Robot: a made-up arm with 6 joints.
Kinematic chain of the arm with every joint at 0, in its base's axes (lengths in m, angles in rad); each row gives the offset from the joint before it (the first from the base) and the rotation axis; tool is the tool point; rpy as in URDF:
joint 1: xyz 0 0 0.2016 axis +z
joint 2: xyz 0 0 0 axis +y
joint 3: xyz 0.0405 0 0.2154 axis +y
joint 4: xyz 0.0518 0 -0.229 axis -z
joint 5: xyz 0 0 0 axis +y
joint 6: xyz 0.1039 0 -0.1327 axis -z
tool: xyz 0 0 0 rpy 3.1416 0 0
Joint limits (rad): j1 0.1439..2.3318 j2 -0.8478..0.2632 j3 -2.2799..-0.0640 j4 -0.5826..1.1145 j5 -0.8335..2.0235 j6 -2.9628..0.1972
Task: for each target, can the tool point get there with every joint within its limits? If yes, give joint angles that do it. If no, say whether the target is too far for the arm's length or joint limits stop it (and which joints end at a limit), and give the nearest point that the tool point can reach.
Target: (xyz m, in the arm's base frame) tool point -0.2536 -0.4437 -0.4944
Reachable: no: too far | nearest point -0.0847 -0.0373 0.0377 | short by 0.691 m
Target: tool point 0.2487 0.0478 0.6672
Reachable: yes | joints 0.5229 -0.3430 -1.5495 0.7014 -0.2007 -2.1985
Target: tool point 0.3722 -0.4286 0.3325
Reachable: no: joint limits stop it (at a limit: joint 1, joint 4, joint 5) | nearest point 0.3254 -0.1053 0.3325 | short by 0.327 m
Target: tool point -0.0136 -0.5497 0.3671
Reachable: no: joint limits stop it (at a limit: joint 2, joint 3, joint 5) | nearest point -0.0087 -0.3511 0.6188 | short by 0.321 m
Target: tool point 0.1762 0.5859 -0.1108
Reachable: no: too far | nearest point 0.1101 0.3660 0.1158 | short by 0.323 m
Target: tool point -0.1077 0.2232 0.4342
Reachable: yes | joints 2.0330 -0.6357 -1.2670 -0.0240 1.5486 -1.3022
